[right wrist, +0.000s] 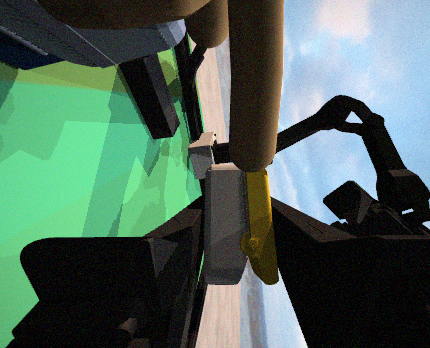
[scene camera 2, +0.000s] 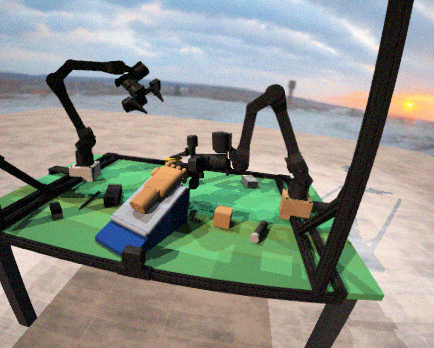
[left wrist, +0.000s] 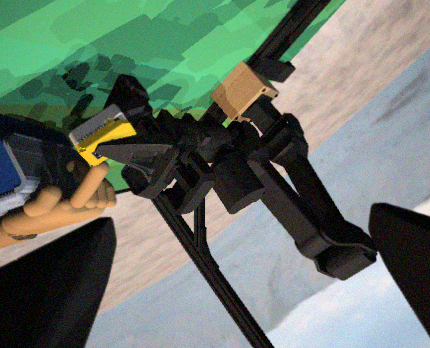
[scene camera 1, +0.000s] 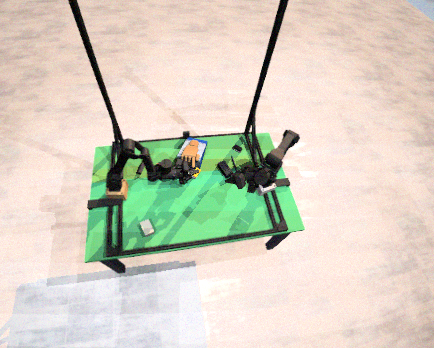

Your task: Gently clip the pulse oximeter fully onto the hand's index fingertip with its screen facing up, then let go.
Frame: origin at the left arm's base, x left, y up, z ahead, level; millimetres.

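Seen in the pictures: left gripper, fingertip midpoint: [scene camera 2: 155, 107] [left wrist: 242, 223] [scene camera 1: 228, 178]; right gripper, fingertip midpoint: [right wrist: 233, 202] [left wrist: 88, 136] [scene camera 1: 198, 172]; left arm's base, origin of the base link: [right wrist: 215, 153] [scene camera 2: 84, 164]; right arm's base, origin of the base link: [scene camera 2: 297, 195] [left wrist: 256, 106] [scene camera 1: 115, 186].
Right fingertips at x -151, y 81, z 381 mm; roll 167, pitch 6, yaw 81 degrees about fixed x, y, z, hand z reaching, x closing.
Observation:
Offsets run from my right fingertips to a thing's top centre. Level surfaces: height alone.
The pulse oximeter {dx -1, dy +21, dz +16 mm} [scene camera 1: 196, 173] [scene camera 2: 172, 160] [left wrist: 111, 139] [right wrist: 225, 225] has a grey half below and a yellow half above. A small dark patch shows on its yellow side in the left wrist view. My right gripper [left wrist: 88, 136] is shut on it. The orange hand [scene camera 1: 191, 150] [scene camera 2: 162, 181] [left wrist: 55, 211] lies on the wedge stand with its index finger [right wrist: 255, 90] pointing at the oximeter. The fingertip overlaps the yellow half's near edge in the right wrist view; whether it is inside cannot be told. My left gripper [scene camera 2: 153, 104] is open, high and apart from the hand.
The blue-and-grey wedge stand [scene camera 2: 172, 220] is on the green table {dy -139 mm} [scene camera 1: 200, 220]. An orange cube {dx -173, dy -89, dz +183 mm} [scene camera 2: 223, 217], a dark cylinder {dx -233, dy -112, dz +289 mm} [scene camera 2: 258, 232] and a grey box {dx +168, dy -109, dz +355 mm} [scene camera 1: 147, 227] [scene camera 2: 249, 181] lie around it. A black box {dx -41, dy -104, dz -199 mm} [scene camera 2: 112, 195], a pen {dx -68, dy -130, dz -279 mm} [scene camera 2: 90, 200] and a small black block {dx -168, dy -107, dz -349 mm} [scene camera 2: 55, 210] lie at the left in scene camera 2.

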